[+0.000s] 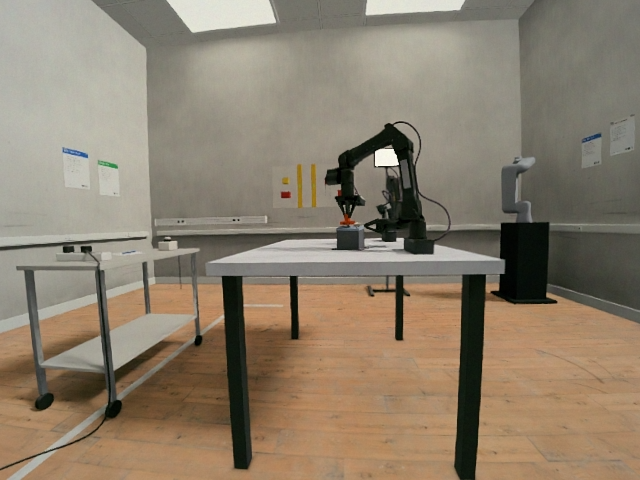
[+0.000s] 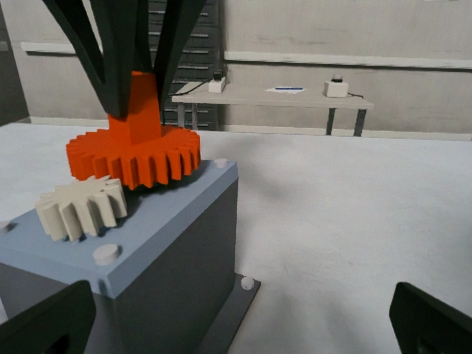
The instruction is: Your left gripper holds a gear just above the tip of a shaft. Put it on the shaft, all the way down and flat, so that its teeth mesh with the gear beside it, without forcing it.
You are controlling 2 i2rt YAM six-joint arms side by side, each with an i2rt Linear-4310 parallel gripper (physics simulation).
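Places are measured from the left arm's base along level axes (x ahead, y left, z up), in centimetres.
Pixels of known places: left gripper, fingertip midpoint: (image 1: pixel 347 218) (image 2: pixel 135 112); right gripper, fingertip midpoint: (image 1: pixel 364 226) (image 2: pixel 242 295); left arm's base, origin of the base link: (image 1: pixel 417 241); right arm's base, origin of the base link: (image 1: pixel 388 232).
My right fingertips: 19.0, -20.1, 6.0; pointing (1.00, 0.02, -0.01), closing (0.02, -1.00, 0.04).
For each thing: its top centre in the pictures, then the offset to it from my right fingertips, as dx, dy, dz. "*": a spot on its surface instead.
- orange gear, middle of its top: (image 2: pixel 129 73) (image 1: pixel 347 214) +8.0, +5.7, +5.6
- gearbox block, middle of its top: (image 2: pixel 132 198) (image 1: pixel 350 227) +6.6, +5.8, -0.5
- cream gear, surface spot: (image 2: pixel 82 206) * +2.4, +5.9, +1.5
My left gripper (image 1: pixel 347 216) (image 2: pixel 135 112) points down and is shut on the square hub of the orange gear (image 1: pixel 347 222) (image 2: pixel 135 155). The gear looks level and sits over the blue-grey top of the gearbox block (image 1: pixel 350 239) (image 2: pixel 185 255), with a dark shadowed gap under its near teeth. The cream gear (image 2: pixel 82 206) is on the block's top, close beside the orange gear, which looks higher. The orange gear hides the shaft, and I cannot tell whether the teeth mesh. My right gripper (image 2: pixel 242 295) is open and empty, its fingers wide apart in front of the block.
Pale bolt heads (image 2: pixel 107 254) stand up at the block's top corners. A dark base flange (image 2: pixel 225 312) with a bolt runs along the block's foot. The block stands on the white table (image 1: pixel 289 266) (image 2: pixel 350 225). A side cart (image 1: pixel 62 266) stands apart at the left.
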